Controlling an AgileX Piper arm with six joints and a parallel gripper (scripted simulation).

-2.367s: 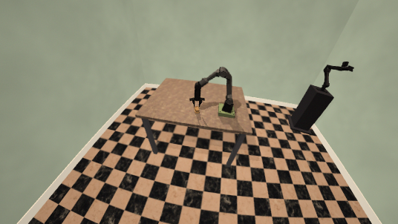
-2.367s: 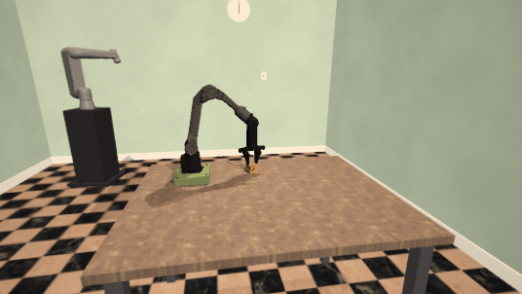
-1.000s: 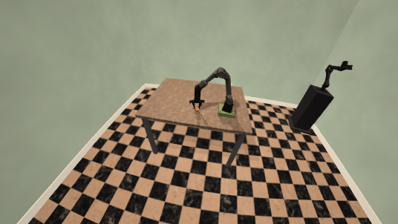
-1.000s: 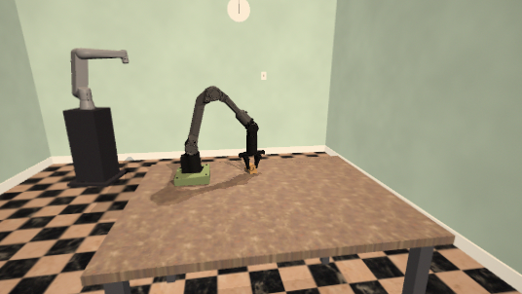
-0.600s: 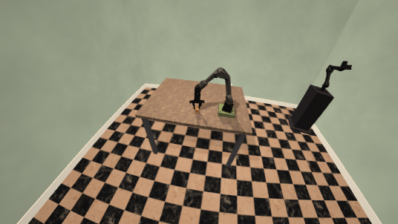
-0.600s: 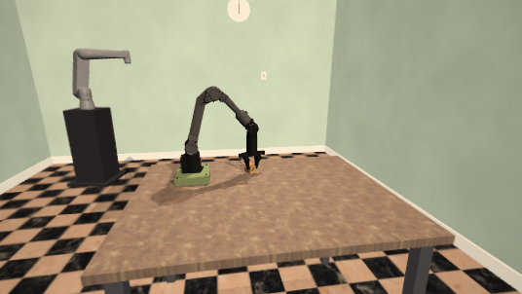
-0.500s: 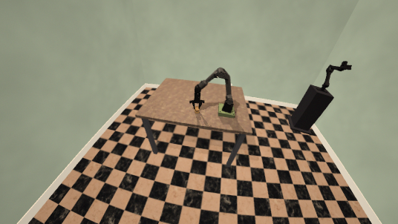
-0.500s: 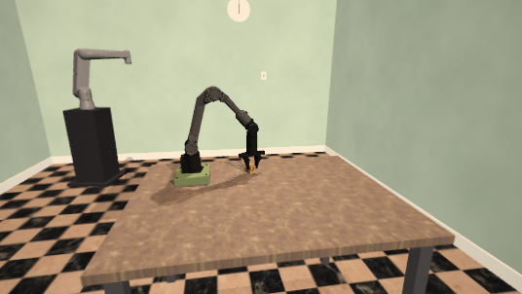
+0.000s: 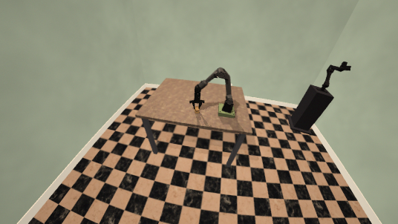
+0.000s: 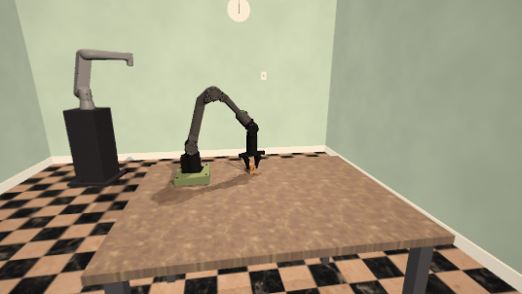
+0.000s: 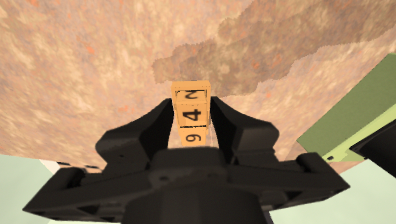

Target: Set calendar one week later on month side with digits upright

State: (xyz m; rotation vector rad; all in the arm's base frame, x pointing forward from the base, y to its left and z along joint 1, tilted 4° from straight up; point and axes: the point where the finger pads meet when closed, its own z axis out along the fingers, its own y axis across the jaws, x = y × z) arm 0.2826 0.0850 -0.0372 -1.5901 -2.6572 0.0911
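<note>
The orange tray is 1 cm behind my hand, 1 cm to the left of it and 2 cm below it.
</note>
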